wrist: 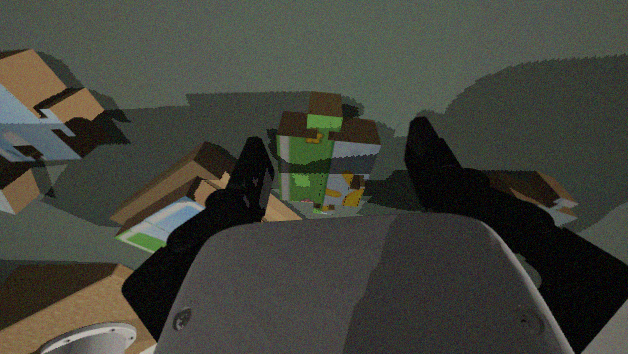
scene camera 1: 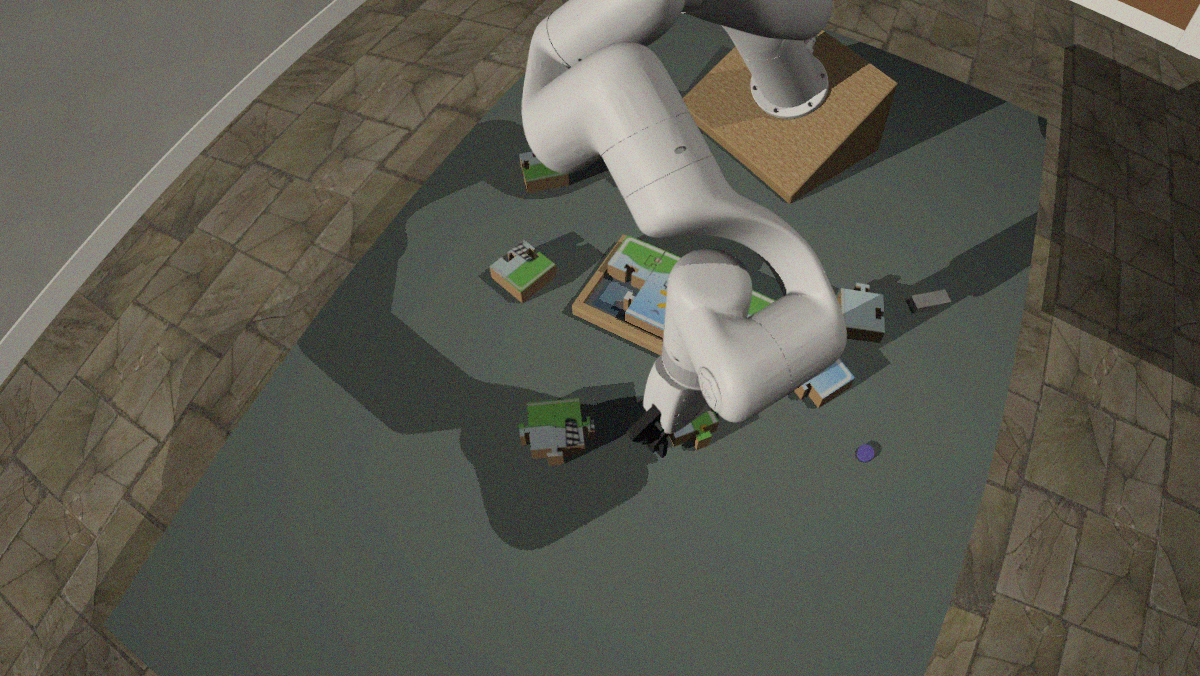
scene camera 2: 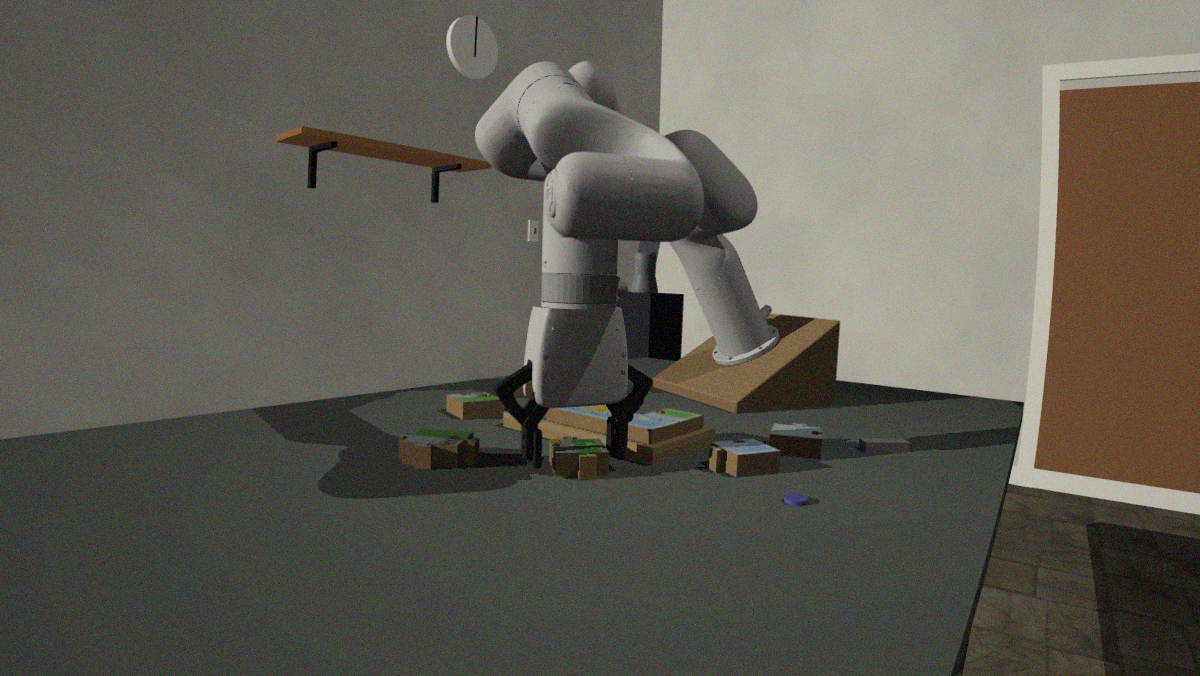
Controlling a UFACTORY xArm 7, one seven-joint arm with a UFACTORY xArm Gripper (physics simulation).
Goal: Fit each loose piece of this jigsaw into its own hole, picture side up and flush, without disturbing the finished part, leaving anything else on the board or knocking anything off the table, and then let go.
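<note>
My gripper point(scene camera 2: 574, 457) point(wrist: 334, 147) is open and low over the table. Its black fingers stand on either side of a green, pale blue and yellow piece point(scene camera 1: 693, 429) point(scene camera 2: 579, 459) point(wrist: 306, 165), which lies picture side up between them and is not gripped. The board point(scene camera 1: 618, 324) point(scene camera 2: 663, 450) holds the finished part point(scene camera 1: 644, 302) point(scene camera 2: 671, 425) and shows a dark hole at its left; the arm hides its right part in scene camera 1. Other loose pieces are a green and grey piece point(scene camera 1: 555, 426) point(scene camera 2: 438, 449), a blue piece point(scene camera 1: 827, 382) point(scene camera 2: 745, 458) and a pale piece point(scene camera 1: 861, 312) point(scene camera 2: 796, 440).
A green and grey piece point(scene camera 1: 523, 270) point(scene camera 2: 472, 406) lies left of the board. Another piece point(scene camera 1: 544, 171) lies farther back, partly behind the arm. A purple disc point(scene camera 1: 864, 453) point(scene camera 2: 796, 499) and a flat grey block point(scene camera 1: 929, 300) point(scene camera 2: 883, 444) lie to the right. The arm stands on a wooden wedge point(scene camera 1: 789, 159) point(scene camera 2: 755, 390).
</note>
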